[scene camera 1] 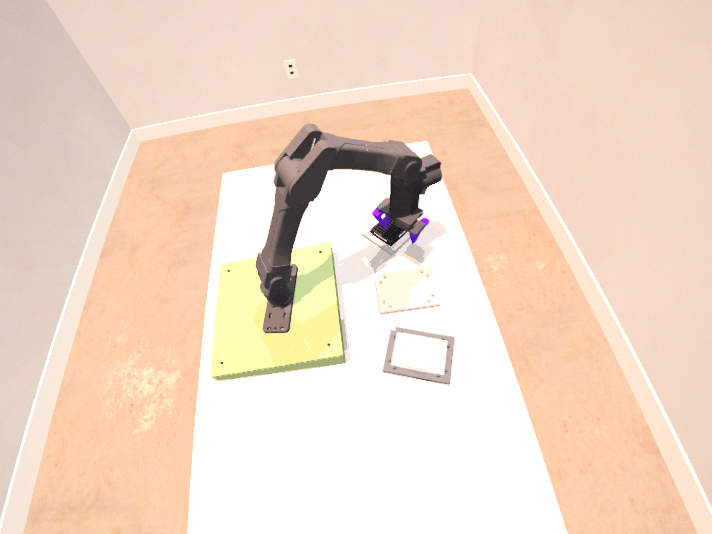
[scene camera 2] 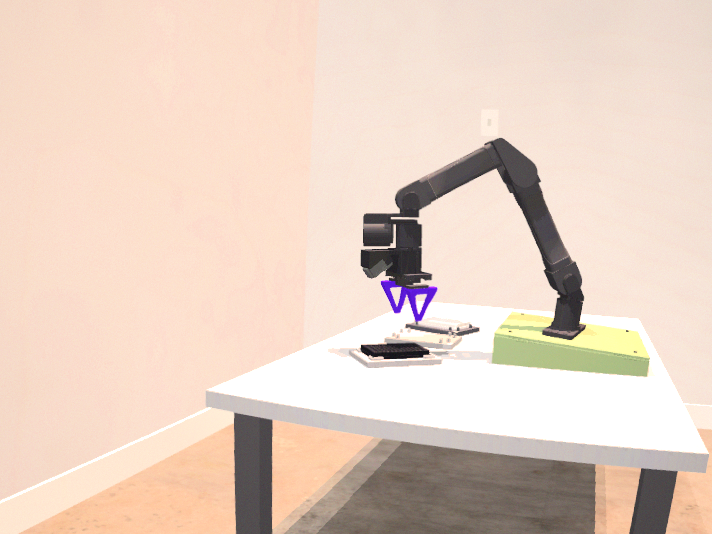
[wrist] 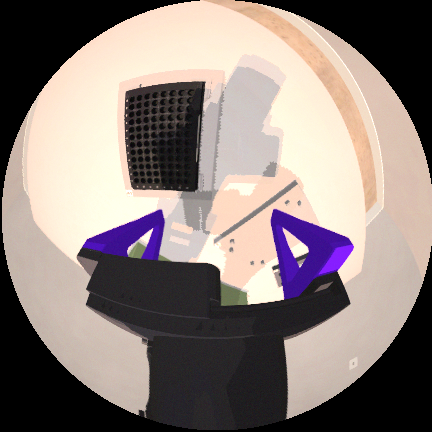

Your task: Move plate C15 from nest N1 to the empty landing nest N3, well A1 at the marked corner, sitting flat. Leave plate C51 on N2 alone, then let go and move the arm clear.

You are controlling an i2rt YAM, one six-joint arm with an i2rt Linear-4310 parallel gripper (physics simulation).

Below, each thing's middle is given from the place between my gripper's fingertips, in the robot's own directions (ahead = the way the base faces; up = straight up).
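Relative to the black well plate (scene camera 2: 393,350), my hand is now 1 cm past it, 8 cm to the right of it and 6 cm above it. The grey-framed white tray (scene camera 1: 415,352) is 4 cm ahead of my hand, 32 cm to the right of it and 6 cm below it. Going by their middles, the black well plate is the nearest to my hand of the things named here.
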